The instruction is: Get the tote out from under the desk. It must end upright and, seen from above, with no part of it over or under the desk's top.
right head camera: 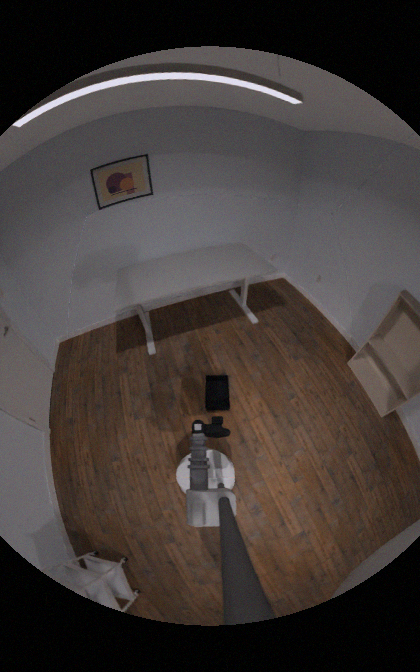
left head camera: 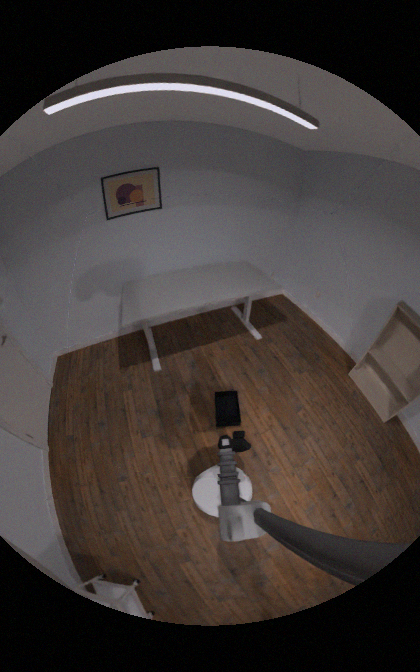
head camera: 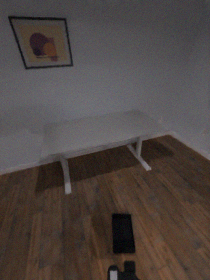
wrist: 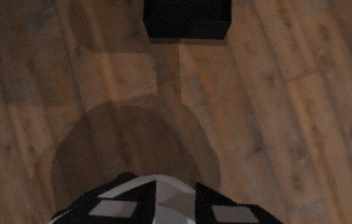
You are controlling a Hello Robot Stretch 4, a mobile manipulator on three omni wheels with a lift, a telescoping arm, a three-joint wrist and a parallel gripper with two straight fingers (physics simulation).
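Frame: origin at the robot's base, x ahead, y left, z up, level; centimetres.
Where they show: gripper, between the fingertips: (wrist: 175, 197).
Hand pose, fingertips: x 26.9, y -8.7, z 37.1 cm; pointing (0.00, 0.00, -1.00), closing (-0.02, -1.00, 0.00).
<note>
After its pixels a point has its place.
The black tote (head camera: 123, 233) @[x 70.8, y -11.6, z -2.5 cm] (left head camera: 227, 409) (right head camera: 217, 393) (wrist: 188, 22) @[x 55.3, y -10.5, z 6.6 cm] stands upright on the floor, open side up, in front of the white desk (head camera: 95, 134) @[x 150.6, y 17.1, z 69.3 cm] (left head camera: 190, 290) (right head camera: 185, 275). A strip of floor shows between the tote and the desk's front edge. In the wrist view the tote's near wall shows at the top and the rest is cut off. My gripper (head camera: 122, 271) (left head camera: 239, 441) (right head camera: 217, 428) (wrist: 175, 197) @[x 26.9, y -8.7, z 37.1 cm] is partly open and empty, above the floor on the tote's near side, apart from it.
The desk's left foot (head camera: 67, 181) (left head camera: 154, 352) and right foot (head camera: 142, 161) (left head camera: 251, 329) reach forward on the floor. My round white base (left head camera: 204, 492) (right head camera: 184, 474) is behind the gripper. A beige shelf unit (left head camera: 386, 376) (right head camera: 385, 368) is at the right, a white trolley (left head camera: 118, 597) at the lower left.
</note>
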